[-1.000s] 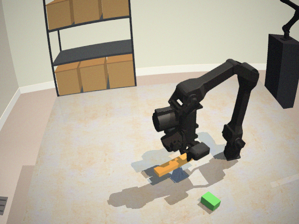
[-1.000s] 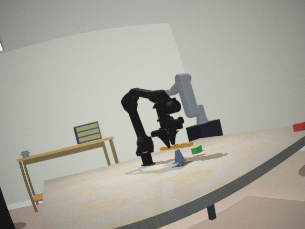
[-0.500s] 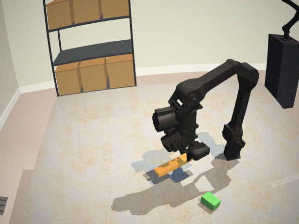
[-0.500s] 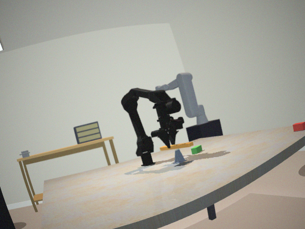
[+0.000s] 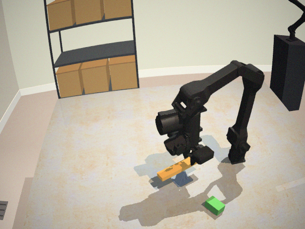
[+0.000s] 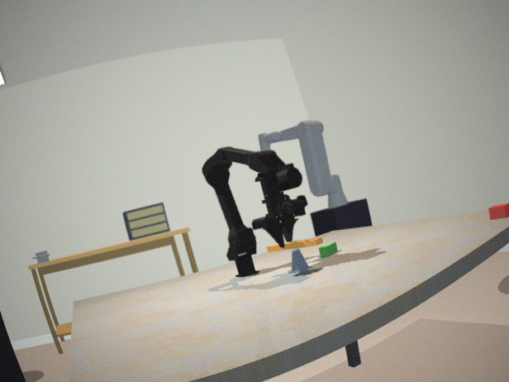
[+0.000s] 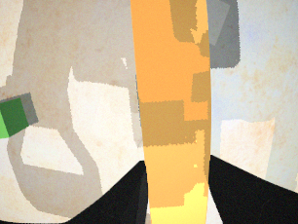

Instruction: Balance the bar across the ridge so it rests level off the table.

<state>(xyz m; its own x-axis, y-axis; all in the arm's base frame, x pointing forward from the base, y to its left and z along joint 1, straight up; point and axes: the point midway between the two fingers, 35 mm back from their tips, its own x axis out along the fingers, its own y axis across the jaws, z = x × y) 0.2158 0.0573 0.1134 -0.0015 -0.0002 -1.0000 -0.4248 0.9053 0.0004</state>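
The orange bar lies 30 mm ahead of my gripper tip and 10 mm to the left of it. From my gripper tip the other things lie so: green block 60 mm behind, 180 mm to the left, 60 mm below; then red block 520 mm ahead, 440 mm to the left, 60 mm below.
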